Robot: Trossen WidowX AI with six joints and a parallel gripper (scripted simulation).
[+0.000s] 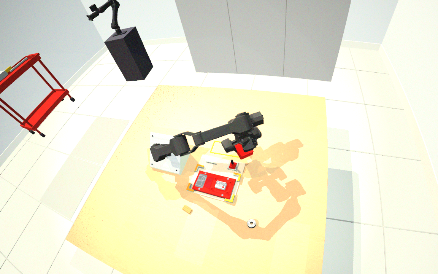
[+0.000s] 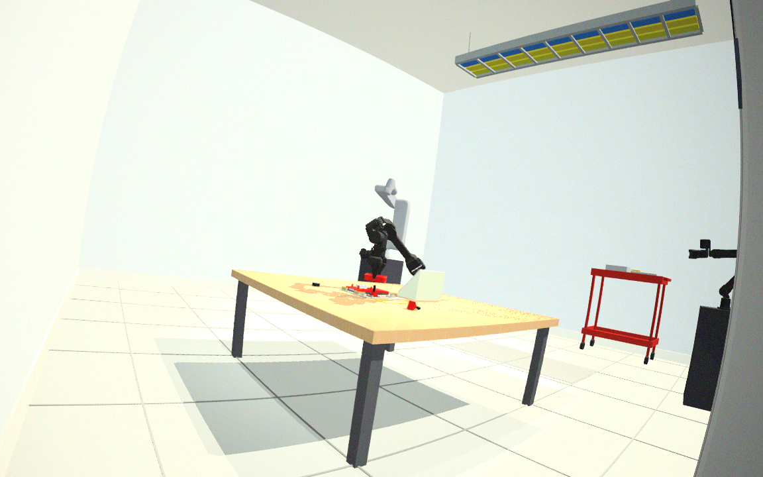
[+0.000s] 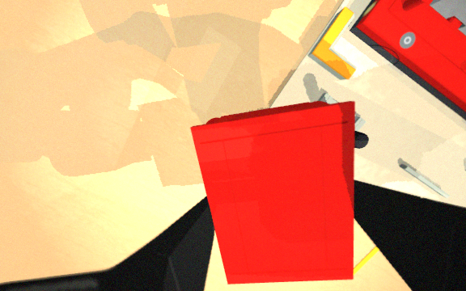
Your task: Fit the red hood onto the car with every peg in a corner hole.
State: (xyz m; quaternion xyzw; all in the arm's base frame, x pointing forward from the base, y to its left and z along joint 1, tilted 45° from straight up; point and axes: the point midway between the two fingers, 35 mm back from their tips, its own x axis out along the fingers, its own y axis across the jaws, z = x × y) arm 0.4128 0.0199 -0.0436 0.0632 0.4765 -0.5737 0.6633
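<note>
The jig lies 140 mm to the right of my gripper tip, 120 mm behind it and 90 mm below it. Round my gripper tip: tan block: 320 mm to the right, 240 mm behind, 100 mm below; then red hood: right at my gripper tip.
</note>
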